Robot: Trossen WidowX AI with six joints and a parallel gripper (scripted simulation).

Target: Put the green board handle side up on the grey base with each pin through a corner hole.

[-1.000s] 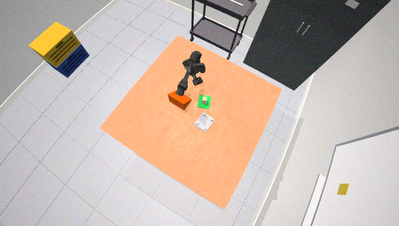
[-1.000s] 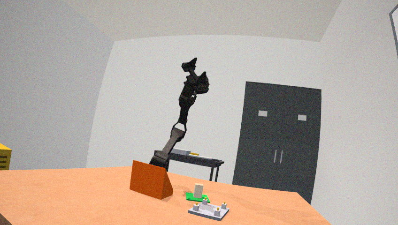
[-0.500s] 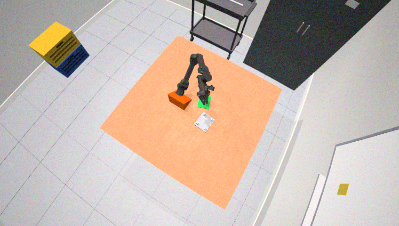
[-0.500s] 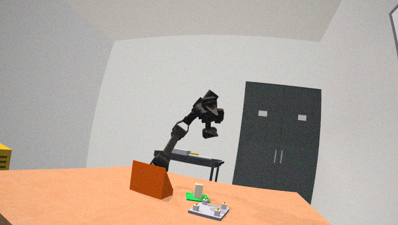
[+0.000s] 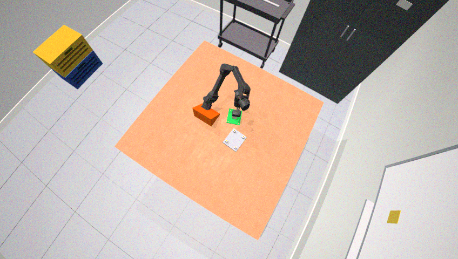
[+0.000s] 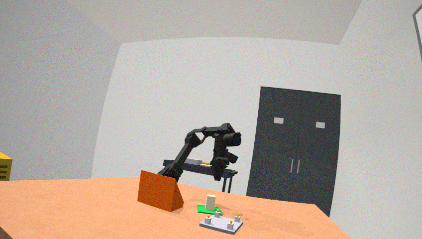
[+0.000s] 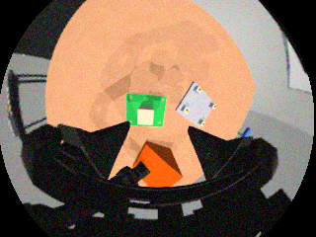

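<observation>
Right now the green board is 130 mm below my gripper tip, 20 mm behind it and 10 mm to the left of it. From my gripper tip the other things lie so: grey base (150 mm to the right, 140 mm below, 100 mm ahead).
</observation>
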